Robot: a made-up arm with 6 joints.
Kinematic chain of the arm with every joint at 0, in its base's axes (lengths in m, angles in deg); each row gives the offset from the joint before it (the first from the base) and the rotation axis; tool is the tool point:
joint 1: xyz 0 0 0.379 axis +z
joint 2: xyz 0 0 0 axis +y
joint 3: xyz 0 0 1.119 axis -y
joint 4: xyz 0 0 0 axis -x
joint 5: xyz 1.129 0 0 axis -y
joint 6: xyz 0 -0.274 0 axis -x
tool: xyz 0 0 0
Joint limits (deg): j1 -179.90..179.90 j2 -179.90..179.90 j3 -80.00..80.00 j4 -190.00..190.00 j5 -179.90..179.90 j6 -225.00..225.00
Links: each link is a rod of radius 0.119 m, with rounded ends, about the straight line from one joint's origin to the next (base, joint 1, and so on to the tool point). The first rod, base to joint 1, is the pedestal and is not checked.
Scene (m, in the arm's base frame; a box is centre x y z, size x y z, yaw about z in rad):
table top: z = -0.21
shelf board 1: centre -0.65 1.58 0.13 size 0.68 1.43 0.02 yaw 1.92
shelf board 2: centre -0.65 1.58 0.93 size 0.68 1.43 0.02 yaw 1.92
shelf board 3: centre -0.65 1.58 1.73 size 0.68 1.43 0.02 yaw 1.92
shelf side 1: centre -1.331 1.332 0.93 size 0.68 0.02 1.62 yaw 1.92
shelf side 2: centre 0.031 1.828 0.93 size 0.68 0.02 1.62 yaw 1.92
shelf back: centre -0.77 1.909 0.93 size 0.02 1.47 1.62 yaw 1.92
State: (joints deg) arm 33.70 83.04 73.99 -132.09 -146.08 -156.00
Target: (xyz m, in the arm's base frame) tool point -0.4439 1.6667 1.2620
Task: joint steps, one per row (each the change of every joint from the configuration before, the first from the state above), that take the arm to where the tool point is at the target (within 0.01 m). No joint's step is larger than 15 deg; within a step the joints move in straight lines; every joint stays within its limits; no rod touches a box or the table.
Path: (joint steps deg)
1: -0.71 -12.23 -6.89 0.27 -6.57 -7.09
2: -0.71 -12.23 -6.89 0.27 -6.57 -7.10
3: -0.71 -12.22 -6.89 0.28 -6.58 -7.09
4: -0.71 -12.23 -6.89 0.27 -6.57 -7.10
5: -0.71 -12.23 -6.89 0.27 -6.57 -7.09
6: 12.42 -5.56 -9.19 0.83 6.57 7.09
7: 12.42 -5.56 -9.19 0.83 6.57 7.10
8: 12.42 -5.56 -9.19 0.83 6.58 7.09
9: 12.42 -5.56 -9.19 0.83 6.57 7.10
10: 12.42 -5.56 -9.19 0.82 6.57 7.09
11: 2.09 12.20 14.32 -2.61 0.00 0.00
12: 2.10 12.19 14.32 -2.61 0.00 0.00
13: 2.09 12.19 14.32 -2.62 0.00 0.00

